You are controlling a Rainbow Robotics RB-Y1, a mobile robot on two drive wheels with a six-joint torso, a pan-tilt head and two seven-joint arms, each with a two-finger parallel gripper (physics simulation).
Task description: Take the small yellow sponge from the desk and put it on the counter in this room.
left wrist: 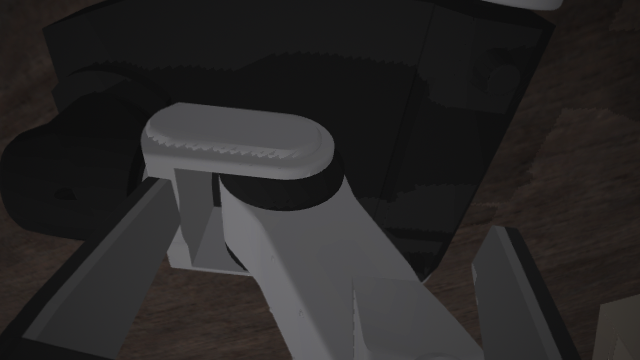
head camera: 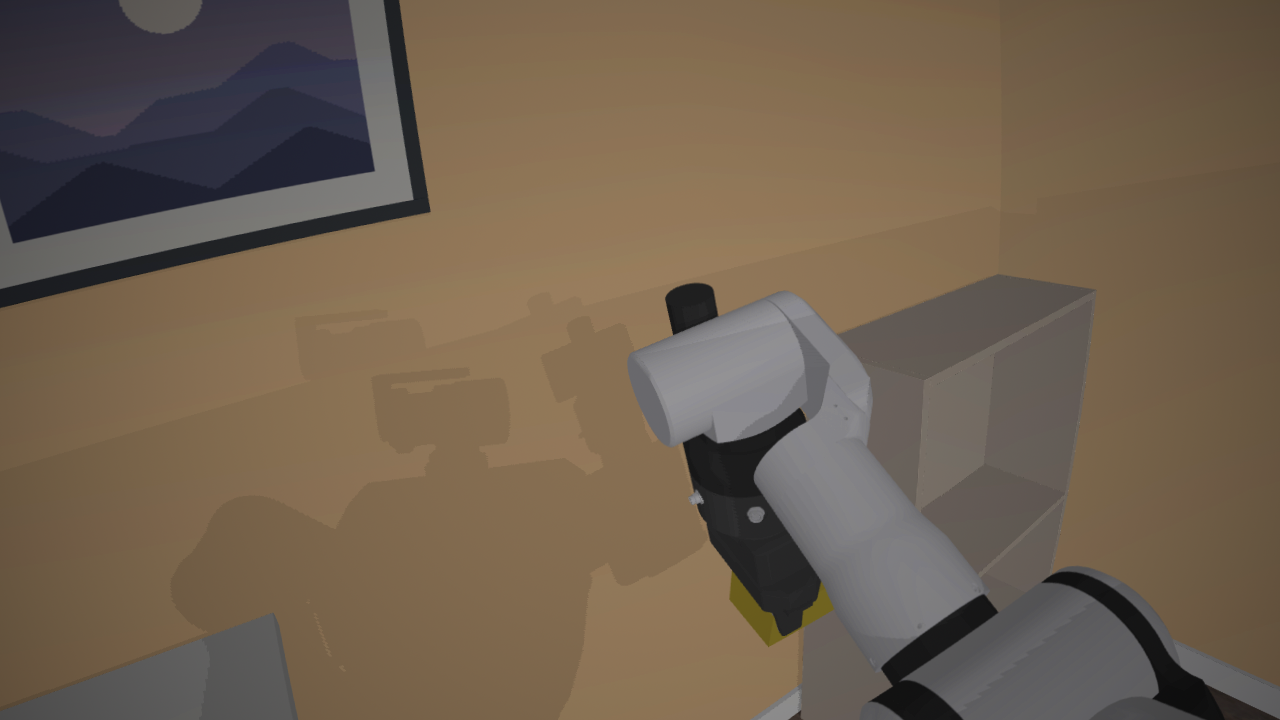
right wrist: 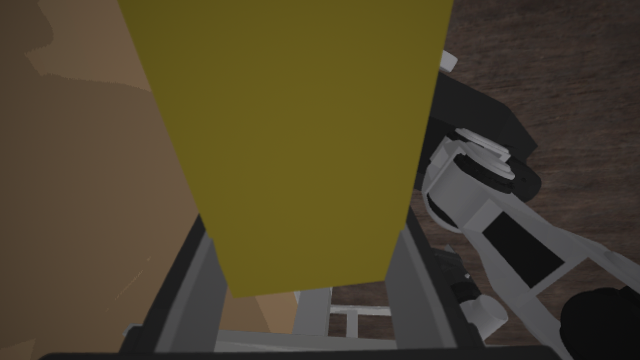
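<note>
In the right wrist view I can see my right gripper. The pictures give me a small yellow sponge too, as well as a desk and a framed mountain picture, and the gripper is there among them.
</note>
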